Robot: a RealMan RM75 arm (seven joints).
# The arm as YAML. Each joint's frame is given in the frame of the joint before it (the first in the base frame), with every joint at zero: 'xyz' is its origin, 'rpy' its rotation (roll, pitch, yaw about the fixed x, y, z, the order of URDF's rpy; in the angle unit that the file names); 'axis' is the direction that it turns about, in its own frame. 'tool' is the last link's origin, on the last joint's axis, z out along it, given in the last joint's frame.
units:
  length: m
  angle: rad
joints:
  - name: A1
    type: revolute
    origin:
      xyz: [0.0, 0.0, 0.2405]
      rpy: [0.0, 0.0, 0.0]
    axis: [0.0, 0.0, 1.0]
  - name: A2
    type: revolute
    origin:
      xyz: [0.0, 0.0, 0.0]
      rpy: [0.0, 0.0, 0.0]
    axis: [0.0, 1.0, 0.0]
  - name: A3
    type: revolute
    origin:
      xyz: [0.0, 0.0, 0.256]
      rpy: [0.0, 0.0, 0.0]
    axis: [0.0, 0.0, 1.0]
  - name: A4
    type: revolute
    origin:
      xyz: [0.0, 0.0, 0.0]
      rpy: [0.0, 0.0, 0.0]
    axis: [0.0, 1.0, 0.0]
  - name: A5
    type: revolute
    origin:
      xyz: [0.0, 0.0, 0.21]
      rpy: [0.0, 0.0, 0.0]
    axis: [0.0, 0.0, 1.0]
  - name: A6
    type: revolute
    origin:
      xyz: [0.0, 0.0, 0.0]
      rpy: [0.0, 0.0, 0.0]
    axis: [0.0, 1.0, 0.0]
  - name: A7
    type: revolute
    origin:
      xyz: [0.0, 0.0, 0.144]
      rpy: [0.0, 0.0, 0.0]
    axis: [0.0, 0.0, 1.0]
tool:
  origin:
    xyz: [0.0, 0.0, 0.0]
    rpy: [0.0, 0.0, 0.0]
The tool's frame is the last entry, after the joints.
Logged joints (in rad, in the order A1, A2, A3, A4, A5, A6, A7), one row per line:
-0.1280 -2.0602 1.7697 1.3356 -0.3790 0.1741 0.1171
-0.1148 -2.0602 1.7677 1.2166 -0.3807 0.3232 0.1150
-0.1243 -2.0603 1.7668 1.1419 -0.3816 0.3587 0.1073
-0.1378 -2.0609 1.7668 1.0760 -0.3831 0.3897 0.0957
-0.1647 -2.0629 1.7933 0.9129 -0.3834 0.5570 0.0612
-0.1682 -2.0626 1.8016 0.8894 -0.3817 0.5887 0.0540
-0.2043 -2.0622 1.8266 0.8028 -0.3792 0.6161 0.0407
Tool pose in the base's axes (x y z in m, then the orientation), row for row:
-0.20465 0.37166 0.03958 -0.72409 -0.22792 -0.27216 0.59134
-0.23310 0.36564 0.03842 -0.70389 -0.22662 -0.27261 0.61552
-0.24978 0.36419 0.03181 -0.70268 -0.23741 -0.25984 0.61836
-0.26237 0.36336 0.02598 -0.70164 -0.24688 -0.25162 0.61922
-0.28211 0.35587 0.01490 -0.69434 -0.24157 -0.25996 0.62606
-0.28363 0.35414 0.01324 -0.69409 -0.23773 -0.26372 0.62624
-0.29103 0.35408 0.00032 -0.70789 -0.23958 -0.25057 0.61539
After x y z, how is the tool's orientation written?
As a quaternion, x y z w.
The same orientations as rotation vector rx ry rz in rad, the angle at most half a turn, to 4 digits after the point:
-1.6846 -0.5303 -0.6332
-1.6215 -0.5220 -0.6280
-1.6168 -0.5463 -0.5979
-1.6139 -0.5679 -0.5788
-1.5926 -0.5541 -0.5963
-1.5920 -0.5453 -0.6049
-1.6308 -0.5519 -0.5772

